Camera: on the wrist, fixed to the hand. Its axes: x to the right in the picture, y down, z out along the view.
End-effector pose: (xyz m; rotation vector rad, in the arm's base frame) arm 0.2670 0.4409 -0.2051 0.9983 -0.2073 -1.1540
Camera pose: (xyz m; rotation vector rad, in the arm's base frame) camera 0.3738 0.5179 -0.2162 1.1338 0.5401 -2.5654
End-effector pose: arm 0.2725 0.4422 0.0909 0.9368 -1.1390 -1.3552
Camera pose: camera 0.3992 0.4447 0.1283 -1.8613 0.3829 2.4075
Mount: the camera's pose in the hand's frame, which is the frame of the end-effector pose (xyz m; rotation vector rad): -0.0137 0.0664 -0.1134 0.0816 -0.1070 -1.5118
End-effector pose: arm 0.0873 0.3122 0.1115 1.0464 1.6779 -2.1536
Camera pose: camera 0.1798 0.3907 0.0591 0.4142 -1.5760 1.6232
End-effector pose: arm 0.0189 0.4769 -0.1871 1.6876 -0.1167 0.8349
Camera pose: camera -0.0761 0.5524 -0.1348 1.3646 1.0135 -0.4006
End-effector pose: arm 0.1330 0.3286 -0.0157 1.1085 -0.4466 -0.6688
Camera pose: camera 0.2129 0.4325 0.0011 1.3829 0.3998 -2.0283
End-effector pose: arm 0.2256 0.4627 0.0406 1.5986 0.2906 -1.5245
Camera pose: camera 0.3466 0.5100 0.0648 -1.0921 -1.4098 2.2907
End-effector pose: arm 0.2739 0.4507 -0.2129 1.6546 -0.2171 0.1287
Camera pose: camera 0.2512 0.5588 -0.1403 1.5188 0.9771 -1.0907
